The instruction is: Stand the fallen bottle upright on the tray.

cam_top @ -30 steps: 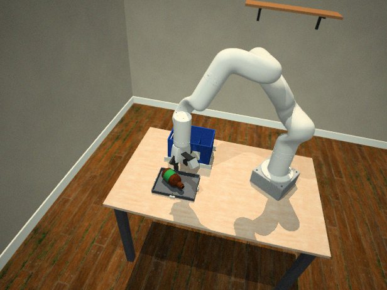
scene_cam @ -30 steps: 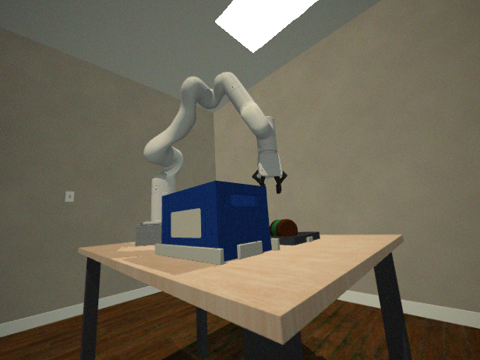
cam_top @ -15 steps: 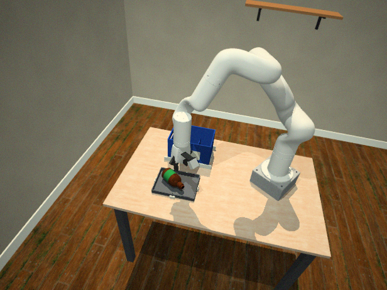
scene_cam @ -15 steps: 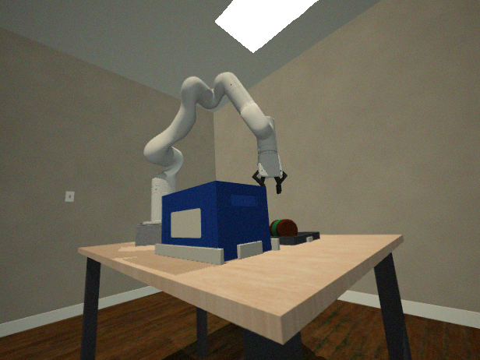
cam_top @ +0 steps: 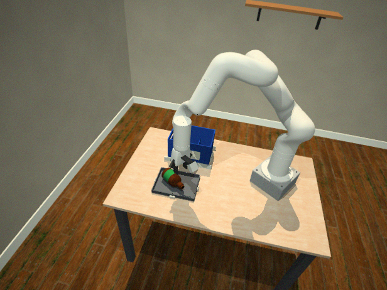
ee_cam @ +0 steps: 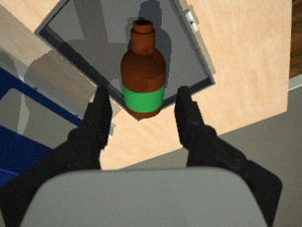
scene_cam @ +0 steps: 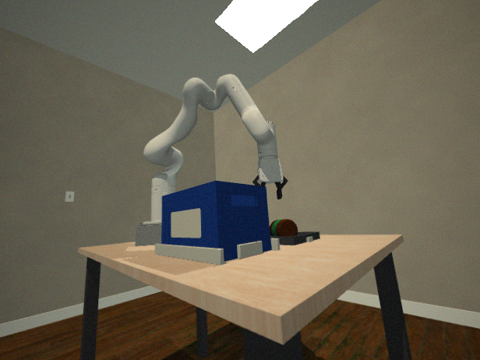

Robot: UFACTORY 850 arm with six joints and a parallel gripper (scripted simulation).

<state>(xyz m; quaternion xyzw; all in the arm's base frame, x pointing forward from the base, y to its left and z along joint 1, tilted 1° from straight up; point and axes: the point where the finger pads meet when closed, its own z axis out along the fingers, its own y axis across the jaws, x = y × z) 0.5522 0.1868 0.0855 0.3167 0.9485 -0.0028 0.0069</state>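
My hand is 40 mm short of the bottle, 30 mm to the left of it and 140 mm above it. Round my hand: dark tray (30 mm ahead, 30 mm to the right, 170 mm below); then blue crate (10 mm behind, 310 mm to the right, 100 mm below).
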